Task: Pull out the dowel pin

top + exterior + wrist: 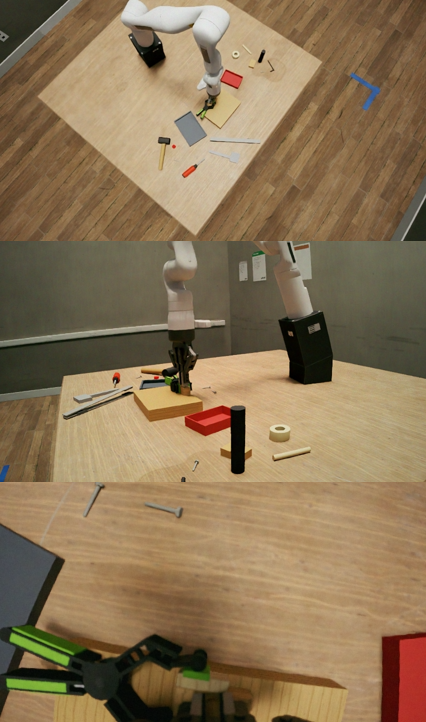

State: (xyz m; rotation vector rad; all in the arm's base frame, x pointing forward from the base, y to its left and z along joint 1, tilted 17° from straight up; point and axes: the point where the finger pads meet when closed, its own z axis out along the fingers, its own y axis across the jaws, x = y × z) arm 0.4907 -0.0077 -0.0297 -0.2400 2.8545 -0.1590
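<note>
The dowel pin lies 2 cm below my hand. From my hand the other things lie so: wooden block 4 cm below; tan bench board 6 cm below, 6 cm ahead, 1 cm to the right; red tray 18 cm to the left, 7 cm below.
</note>
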